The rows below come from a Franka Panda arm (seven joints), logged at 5 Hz.
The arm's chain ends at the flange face. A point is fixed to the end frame.
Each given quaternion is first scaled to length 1.
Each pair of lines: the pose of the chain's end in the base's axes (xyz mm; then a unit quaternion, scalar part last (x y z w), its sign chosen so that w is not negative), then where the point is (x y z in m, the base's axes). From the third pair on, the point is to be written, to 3 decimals.
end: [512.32, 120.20, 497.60, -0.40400, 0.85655, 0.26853, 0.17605]
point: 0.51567 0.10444 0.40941
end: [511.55, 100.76, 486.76, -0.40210, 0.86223, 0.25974, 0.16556]
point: 0.51359 0.08271 0.39897
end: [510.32, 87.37, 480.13, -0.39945, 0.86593, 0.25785, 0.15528]
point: 0.511 0.068 0.393
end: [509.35, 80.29, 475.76, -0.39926, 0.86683, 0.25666, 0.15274]
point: 0.509 0.061 0.388
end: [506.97, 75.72, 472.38, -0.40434, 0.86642, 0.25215, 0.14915]
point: 0.507 0.055 0.385
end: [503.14, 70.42, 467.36, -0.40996, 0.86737, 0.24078, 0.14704]
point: 0.504 0.048 0.381
